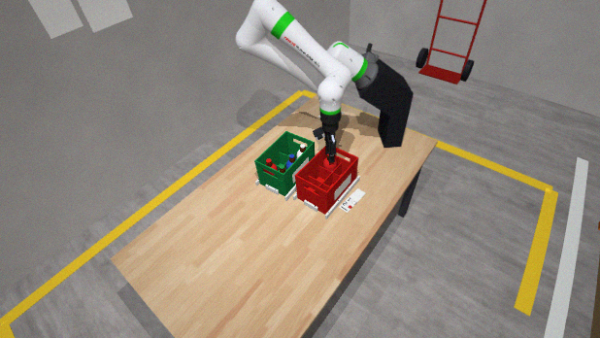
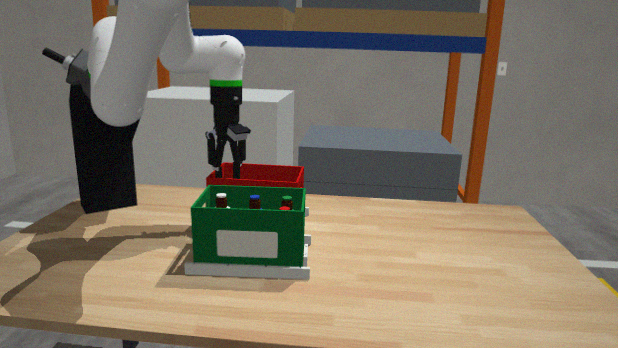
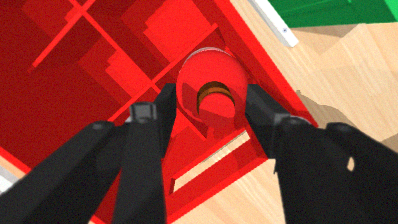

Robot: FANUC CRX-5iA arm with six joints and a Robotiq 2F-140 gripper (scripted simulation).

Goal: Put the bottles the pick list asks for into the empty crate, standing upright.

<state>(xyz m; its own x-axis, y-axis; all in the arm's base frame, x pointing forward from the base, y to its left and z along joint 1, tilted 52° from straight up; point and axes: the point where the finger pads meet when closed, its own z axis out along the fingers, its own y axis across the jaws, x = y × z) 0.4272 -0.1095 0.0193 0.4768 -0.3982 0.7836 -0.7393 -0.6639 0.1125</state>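
The red-capped bottle is 80 mm below my hand. Also, from my hand: blue-label bottle: 180 mm to the right, 80 mm below, 70 mm ahead; red crate: 90 mm below, 90 mm ahead, 20 mm to the left; white-capped bottle: 160 mm to the right, 80 mm below, 20 mm behind.
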